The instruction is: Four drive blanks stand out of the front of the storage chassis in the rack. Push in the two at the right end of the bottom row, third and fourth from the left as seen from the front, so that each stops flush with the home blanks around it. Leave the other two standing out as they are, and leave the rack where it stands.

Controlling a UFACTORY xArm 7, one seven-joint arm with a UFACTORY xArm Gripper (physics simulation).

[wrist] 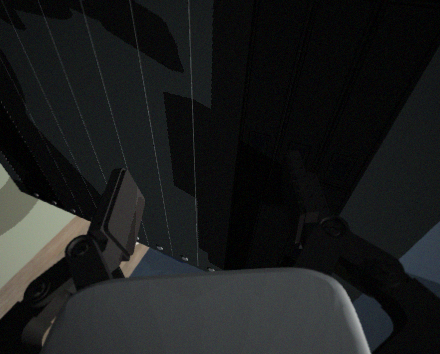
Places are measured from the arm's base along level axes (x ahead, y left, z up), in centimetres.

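Where they show: gripper, fingertip midpoint: (207, 176).
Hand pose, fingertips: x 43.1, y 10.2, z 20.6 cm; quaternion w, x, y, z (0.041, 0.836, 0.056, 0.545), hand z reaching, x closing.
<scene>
Each offset is from my fingertips to the top centre of the thing. "spot": to the spot under its first point. Level surfaces: height alone.
The rack's dark front fills most of the wrist view. Its left part is a row of flat dark grey panels (120, 90), split by thin light seams and crossed by black shadows. To the right lies a nearly black area with faint seams, likely the storage chassis @[spot: dz +3.4, dx +5.6, dy +3.2 cm] (300, 90); single drive blanks, and which ones stand out, cannot be told in the dark. My gripper (207, 176) is wide open with nothing between its fingers. The left finger shows in front of the panels, the right finger in front of the black area and hard to see. Contact cannot be told.
Small bright screws @[dz -10.7, dx +4.5, dy -26.2 cm] (159, 247) line the panels' lower ends. A plain dark grey surface (400, 140) borders the black area at the right. At the lower left are a pale green surface @[dz -44.3 cm] (30, 235) and a wooden strip (50, 257). Blue surface (167, 265) shows below the panels.
</scene>
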